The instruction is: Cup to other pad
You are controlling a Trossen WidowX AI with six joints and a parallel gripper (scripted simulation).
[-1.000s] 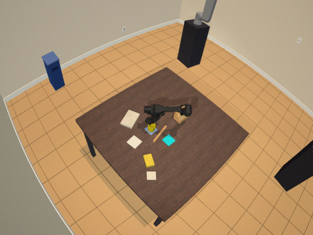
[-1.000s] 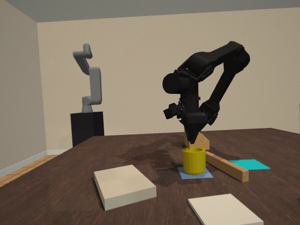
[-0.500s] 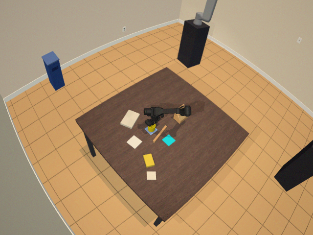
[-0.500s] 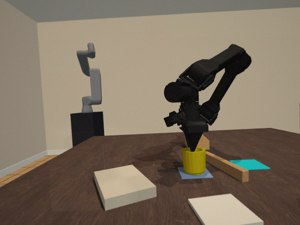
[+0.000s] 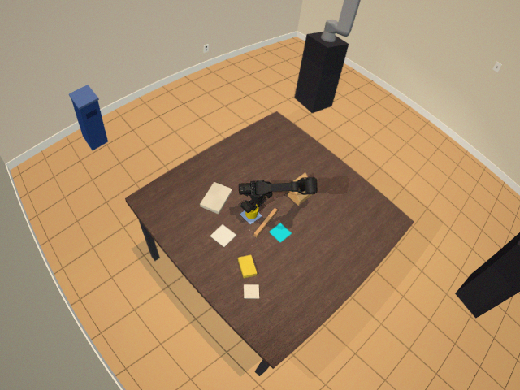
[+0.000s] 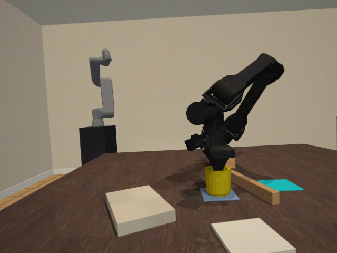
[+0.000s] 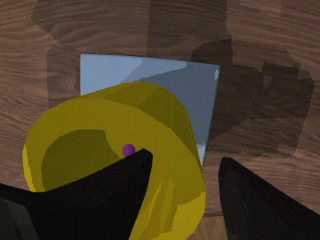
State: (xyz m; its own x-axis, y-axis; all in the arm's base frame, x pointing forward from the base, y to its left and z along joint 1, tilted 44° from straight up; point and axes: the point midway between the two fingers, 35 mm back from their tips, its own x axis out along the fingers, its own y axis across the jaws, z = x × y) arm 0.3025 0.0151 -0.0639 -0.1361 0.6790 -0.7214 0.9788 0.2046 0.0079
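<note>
The light blue pad lies 30 mm ahead of my gripper tip and 50 mm below it. Round my gripper tip: cyan pad: 40 mm behind, 190 mm to the left, 50 mm below; wooden bar: 10 mm behind, 90 mm to the left, 30 mm below; yellow cup: 20 mm ahead.
</note>
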